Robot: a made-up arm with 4 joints.
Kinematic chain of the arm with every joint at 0, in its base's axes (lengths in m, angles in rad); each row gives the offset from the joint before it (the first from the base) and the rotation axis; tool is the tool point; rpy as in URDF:
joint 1: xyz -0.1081 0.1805 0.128 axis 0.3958 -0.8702 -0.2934
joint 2: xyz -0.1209 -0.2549 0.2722 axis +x
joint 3: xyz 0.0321 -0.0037 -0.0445 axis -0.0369 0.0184 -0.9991
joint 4: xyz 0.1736 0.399 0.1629 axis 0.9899 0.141 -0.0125
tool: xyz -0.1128 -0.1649 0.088 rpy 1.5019 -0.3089 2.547
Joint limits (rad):
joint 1: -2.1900..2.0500
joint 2: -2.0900..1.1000
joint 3: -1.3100..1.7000
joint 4: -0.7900..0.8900
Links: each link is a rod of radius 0.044 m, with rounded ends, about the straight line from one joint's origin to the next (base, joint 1, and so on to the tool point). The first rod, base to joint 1, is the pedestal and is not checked.
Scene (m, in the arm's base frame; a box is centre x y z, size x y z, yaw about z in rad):
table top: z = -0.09
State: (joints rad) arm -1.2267 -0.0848 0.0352 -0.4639
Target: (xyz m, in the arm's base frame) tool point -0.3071 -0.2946 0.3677
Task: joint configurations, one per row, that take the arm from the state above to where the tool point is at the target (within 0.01 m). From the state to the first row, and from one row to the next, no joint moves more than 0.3 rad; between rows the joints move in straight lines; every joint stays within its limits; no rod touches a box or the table.
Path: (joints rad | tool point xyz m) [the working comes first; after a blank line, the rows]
Joints at the target: 0.8190 0.8336 1.2242 0.1466
Straight joint move there: clear.

1: -0.9345 0.0464 0.2051 -0.3767 | 0.2606 0.4002 0.4502
2: -0.6422 0.1776 0.3749 -0.2895 | 0.2368 0.2733 0.5564
3: -0.3500 0.3088 0.5448 -0.2022 | 0.1608 0.1280 0.6325
4: -0.0577 0.4400 0.7146 -0.1150 | 0.0440 -0.0182 0.6558
5: 0.2345 0.5712 0.8845 -0.0278 | -0.0905 -0.1466 0.6148
6: 0.5268 0.7024 1.0544 0.0594 | -0.2158 -0.2417 0.5130
7: 0.8190 0.8336 1.2242 0.1466 | -0.3071 -0.2946 0.3677

